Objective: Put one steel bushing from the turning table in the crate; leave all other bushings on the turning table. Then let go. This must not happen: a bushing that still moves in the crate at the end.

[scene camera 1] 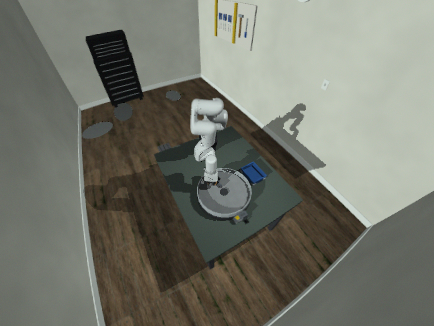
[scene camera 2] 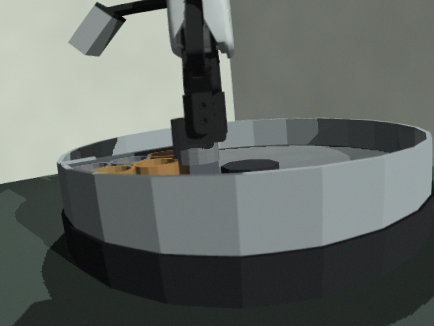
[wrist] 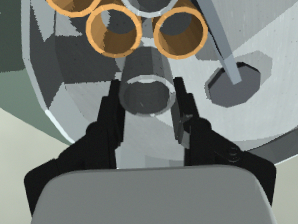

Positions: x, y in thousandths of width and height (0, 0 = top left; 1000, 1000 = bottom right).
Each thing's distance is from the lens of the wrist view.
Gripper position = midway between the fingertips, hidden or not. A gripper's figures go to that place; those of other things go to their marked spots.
gripper (wrist: 495, 413): 14 cm
steel bushing (wrist: 475, 444): 14 cm
grey turning table (wrist: 861, 185): 20 cm
The marked spots on the steel bushing and the grey turning table are 13 cm apart.
